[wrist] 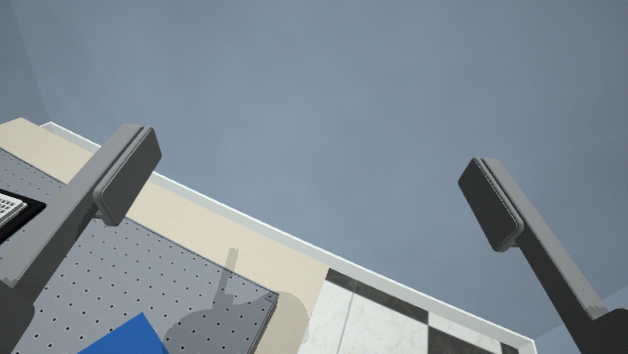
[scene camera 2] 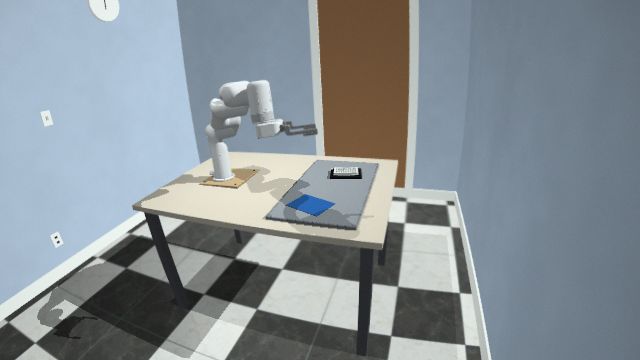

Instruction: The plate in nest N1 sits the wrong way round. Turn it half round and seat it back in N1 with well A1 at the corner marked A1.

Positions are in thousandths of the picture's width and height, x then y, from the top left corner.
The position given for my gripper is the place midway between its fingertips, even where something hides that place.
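It is my own gripper that I see here, in the wrist view (507,439) and likewise in scene camera 2 (495,357).
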